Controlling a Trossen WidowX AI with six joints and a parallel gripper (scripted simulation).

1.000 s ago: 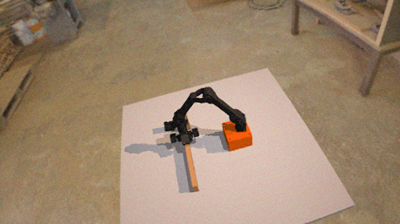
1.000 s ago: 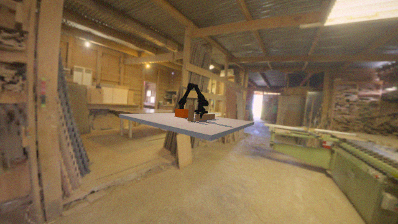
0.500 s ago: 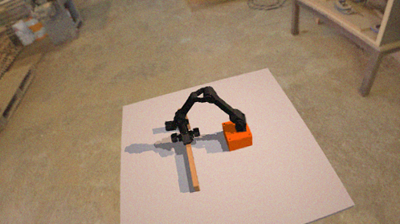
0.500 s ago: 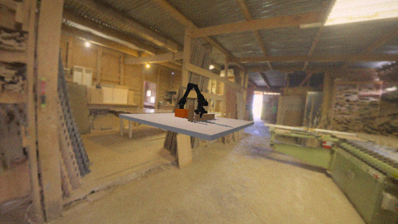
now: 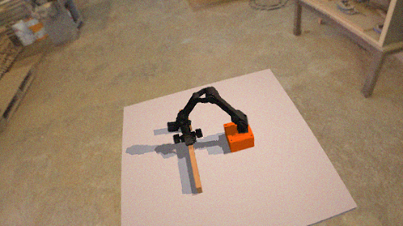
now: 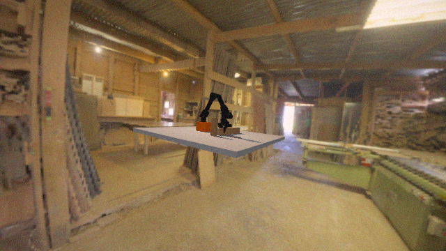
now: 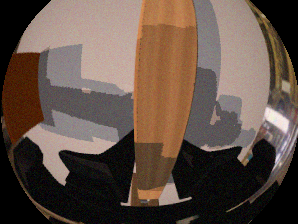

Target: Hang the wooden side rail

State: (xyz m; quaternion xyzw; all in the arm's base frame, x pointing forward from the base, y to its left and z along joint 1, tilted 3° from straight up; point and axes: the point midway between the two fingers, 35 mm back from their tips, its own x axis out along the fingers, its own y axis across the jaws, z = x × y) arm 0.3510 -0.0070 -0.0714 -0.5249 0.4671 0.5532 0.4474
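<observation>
Now: the upright headboard post 2 cm ahead of my gripper tip, 15 cm to the right of it and 6 cm above it.
</observation>
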